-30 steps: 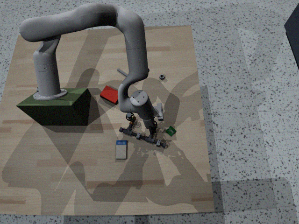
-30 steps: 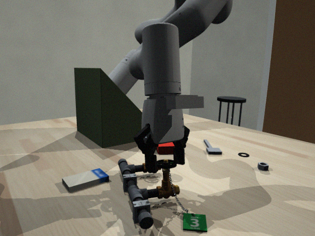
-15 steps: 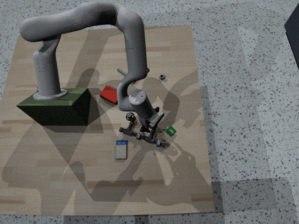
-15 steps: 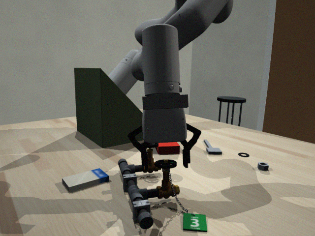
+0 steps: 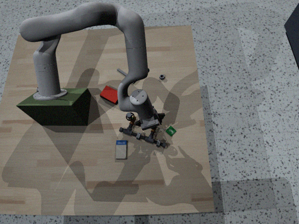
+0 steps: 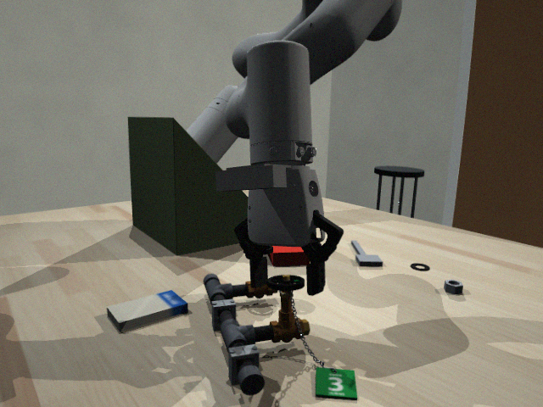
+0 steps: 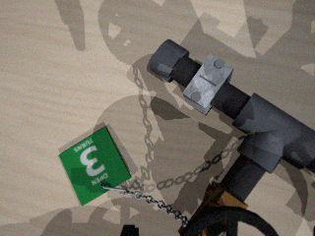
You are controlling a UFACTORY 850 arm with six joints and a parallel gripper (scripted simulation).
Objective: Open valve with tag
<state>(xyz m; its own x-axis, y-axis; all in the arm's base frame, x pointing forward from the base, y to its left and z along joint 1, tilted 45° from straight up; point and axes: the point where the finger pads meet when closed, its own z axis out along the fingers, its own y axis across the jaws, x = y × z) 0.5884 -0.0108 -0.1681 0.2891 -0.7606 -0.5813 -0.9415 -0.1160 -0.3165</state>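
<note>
My gripper is now 100 mm short of the green tag and 90 mm above it. From my hand the other things lie so: red block: 280 mm behind, 220 mm to the left, 70 mm below; grey-and-blue block: 180 mm behind, 130 mm to the right, 80 mm below; grey bar tool: 370 mm to the left, 180 mm behind, 80 mm below.
</note>
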